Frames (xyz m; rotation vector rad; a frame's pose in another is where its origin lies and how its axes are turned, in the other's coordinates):
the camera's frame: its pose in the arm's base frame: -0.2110 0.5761 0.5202 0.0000 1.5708 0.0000
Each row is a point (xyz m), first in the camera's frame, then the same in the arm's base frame.
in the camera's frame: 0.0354 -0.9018 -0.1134
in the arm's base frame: -0.3244 -0.3257 0.4848
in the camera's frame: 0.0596 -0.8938 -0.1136
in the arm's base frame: -0.3246 -0.3177 0.4606
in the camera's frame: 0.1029 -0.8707 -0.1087
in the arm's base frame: -0.3197 -0.2946 0.4173
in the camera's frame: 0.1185 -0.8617 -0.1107
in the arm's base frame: -0.3217 -0.2856 0.4017
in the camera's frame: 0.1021 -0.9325 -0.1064
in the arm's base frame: -0.3174 -0.3564 0.4181
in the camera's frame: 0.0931 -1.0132 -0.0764
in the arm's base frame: -0.2874 -0.4371 0.4271
